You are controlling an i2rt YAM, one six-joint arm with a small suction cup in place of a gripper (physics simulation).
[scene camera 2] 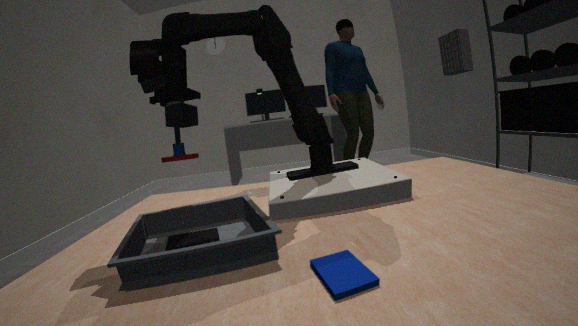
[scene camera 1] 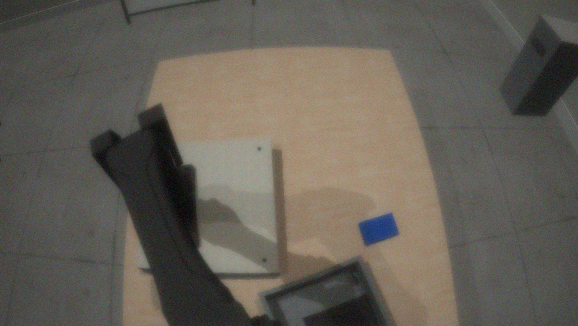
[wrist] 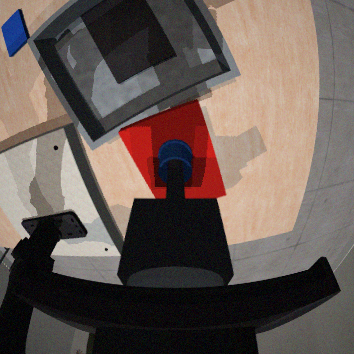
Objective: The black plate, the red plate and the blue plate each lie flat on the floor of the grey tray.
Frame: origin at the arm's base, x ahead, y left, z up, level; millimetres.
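Seen in the pictures: hand at its tool point: point(scene camera 2: 180, 160) point(wrist: 174, 148); arm's base at its link origin: point(scene camera 2: 322, 171) point(scene camera 1: 181, 206) point(wrist: 51, 226).
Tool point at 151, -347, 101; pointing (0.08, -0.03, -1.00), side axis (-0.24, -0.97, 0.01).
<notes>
Pixels of each thing's top centre, then the offset from my tool point to it, as dx, dy, dz. Level surfaces: height alone.
- red plate at its top centre: point(wrist: 177, 168) point(scene camera 2: 180, 153) -13, +1, +14
- grey tray at its top centre: point(wrist: 119, 41) point(scene camera 2: 192, 221) point(scene camera 1: 332, 324) +131, +41, -96
- black plate at its top centre: point(wrist: 124, 30) point(scene camera 2: 192, 247) +157, +37, -132
- blue plate at its top centre: point(scene camera 2: 342, 269) point(scene camera 1: 379, 228) point(wrist: 12, 31) +280, +250, -136
- wooden table at its surface level: dz -146
The red plate point(scene camera 2: 169, 159) point(wrist: 137, 142) hangs level on my suction cup point(scene camera 2: 178, 152) point(wrist: 175, 162), high above the table. In the wrist view it shows beside the tray's near rim; whether it overlaps the tray from above, I cannot tell. The grey tray point(scene camera 1: 311, 275) point(scene camera 2: 200, 266) point(wrist: 65, 87) stands on the table, cut off in scene camera 1. The black plate point(scene camera 1: 345, 311) point(scene camera 2: 192, 239) point(wrist: 127, 40) lies flat on the tray floor. The blue plate point(scene camera 1: 379, 229) point(scene camera 2: 344, 274) point(wrist: 15, 32) lies flat on the table outside the tray. My suction cup does not show in scene camera 1.
The pale base slab point(scene camera 1: 240, 160) point(scene camera 2: 350, 201) point(wrist: 60, 172) under the arm stands close to the tray on the wooden table point(scene camera 1: 300, 90) point(scene camera 2: 465, 220). A person point(scene camera 2: 352, 70), a desk point(scene camera 2: 270, 132) and a shelf rack stand beyond the table.
</notes>
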